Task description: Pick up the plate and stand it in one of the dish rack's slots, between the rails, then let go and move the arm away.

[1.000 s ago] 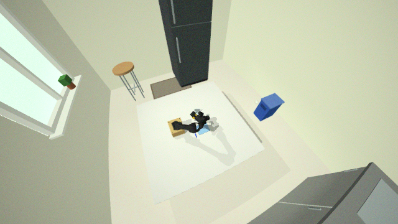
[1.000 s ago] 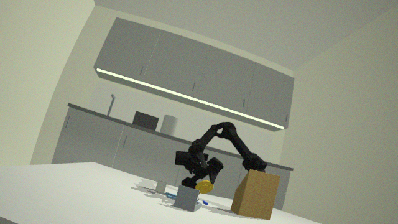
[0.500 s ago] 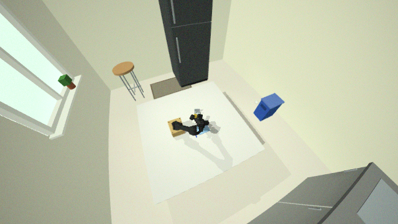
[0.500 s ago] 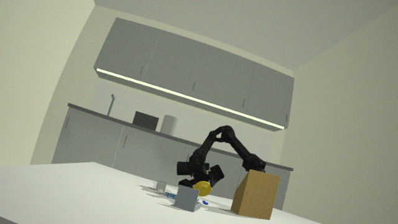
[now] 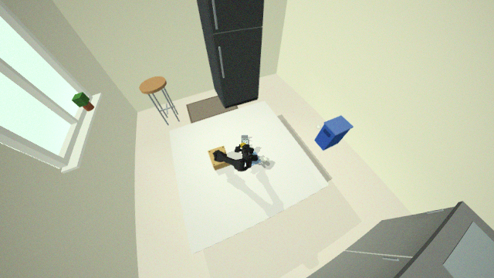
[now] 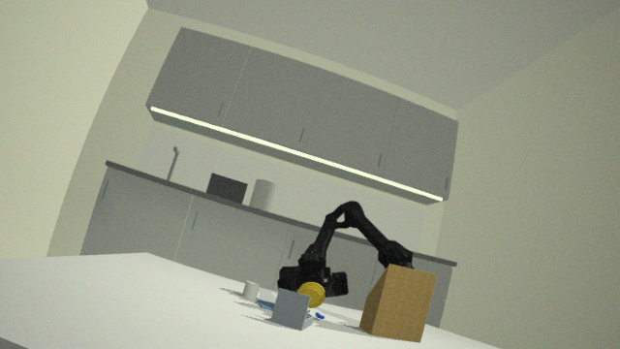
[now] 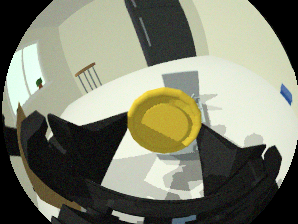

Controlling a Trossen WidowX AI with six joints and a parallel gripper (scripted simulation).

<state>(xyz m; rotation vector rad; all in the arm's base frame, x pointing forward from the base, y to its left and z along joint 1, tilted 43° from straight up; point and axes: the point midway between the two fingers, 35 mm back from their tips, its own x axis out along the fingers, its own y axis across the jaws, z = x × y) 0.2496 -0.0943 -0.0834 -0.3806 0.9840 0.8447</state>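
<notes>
The grey dish rack is 5 cm below my gripper tip, 4 cm to the left of it and 4 cm ahead of it. Round my gripper tip: small white cup (25 cm to the right, 10 cm ahead, 5 cm below); then yellow plate (1 cm to the right); then blue utensil (17 cm to the right, 11 cm behind, 7 cm below).
</notes>
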